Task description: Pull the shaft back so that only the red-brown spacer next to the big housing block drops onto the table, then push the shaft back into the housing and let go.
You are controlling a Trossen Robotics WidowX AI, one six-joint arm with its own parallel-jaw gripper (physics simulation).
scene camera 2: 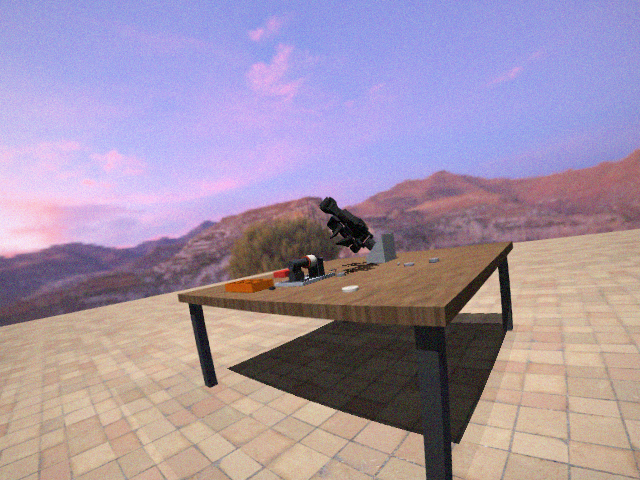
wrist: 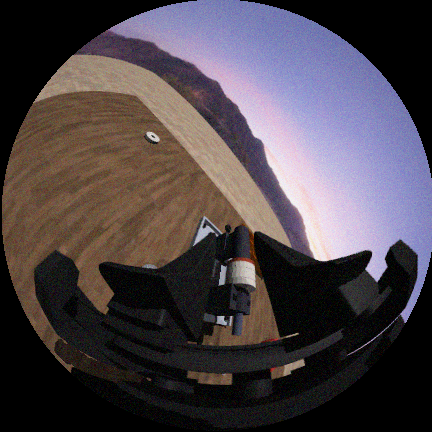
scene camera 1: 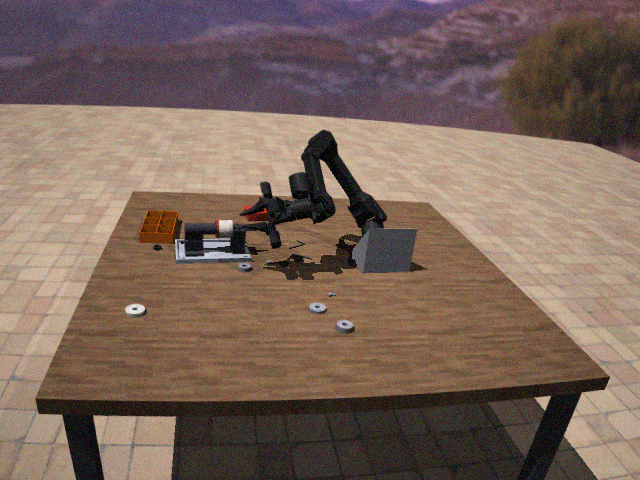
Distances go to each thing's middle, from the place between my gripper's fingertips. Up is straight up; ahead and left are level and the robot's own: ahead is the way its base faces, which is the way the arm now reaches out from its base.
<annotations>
I see my gripper 230 mm short of the orange compartment tray [scene camera 1: 159, 226], 310 mm to the left of it and 140 mm above it.
</annotations>
